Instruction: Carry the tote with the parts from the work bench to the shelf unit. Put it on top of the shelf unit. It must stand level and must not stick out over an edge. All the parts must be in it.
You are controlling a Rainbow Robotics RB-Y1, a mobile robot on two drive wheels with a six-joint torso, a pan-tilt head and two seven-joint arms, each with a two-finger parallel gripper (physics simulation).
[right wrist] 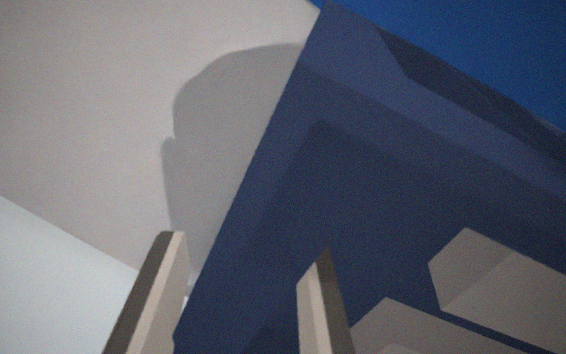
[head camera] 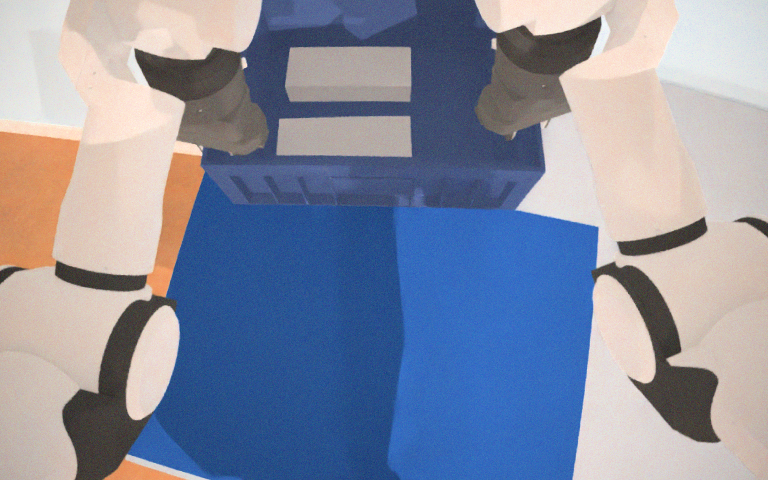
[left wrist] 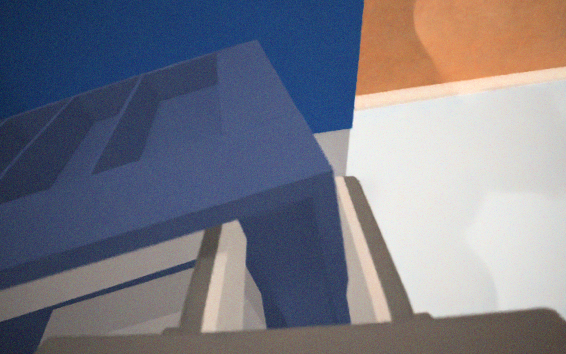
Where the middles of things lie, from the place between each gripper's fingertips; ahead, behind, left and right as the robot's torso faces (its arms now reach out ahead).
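My left hand: 10 cm short of the dark blue tote (head camera: 456, 162), 20 cm to the left of it, 4 cm above it.
Dark blue tote, from my right hand: 90 mm ahead, 180 mm to the left, 40 mm below.
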